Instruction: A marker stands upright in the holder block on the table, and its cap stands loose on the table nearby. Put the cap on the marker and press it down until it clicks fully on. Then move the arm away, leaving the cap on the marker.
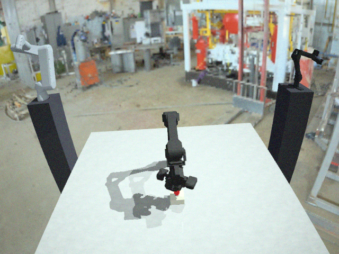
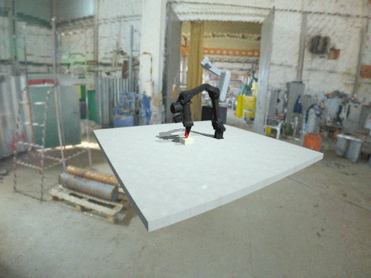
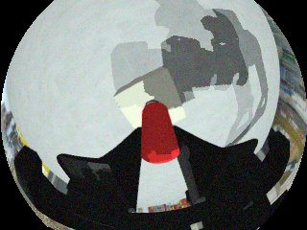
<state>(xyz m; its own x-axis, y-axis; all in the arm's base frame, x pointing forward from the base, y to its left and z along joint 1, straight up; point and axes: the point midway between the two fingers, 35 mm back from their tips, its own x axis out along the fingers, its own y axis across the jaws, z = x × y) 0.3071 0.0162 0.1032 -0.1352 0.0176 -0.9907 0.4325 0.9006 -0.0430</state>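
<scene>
My gripper tip is now 10 mm short of the cream holder block and 50 mm above it. Round my gripper tip: red cap 10 mm ahead, 10 mm above.
</scene>
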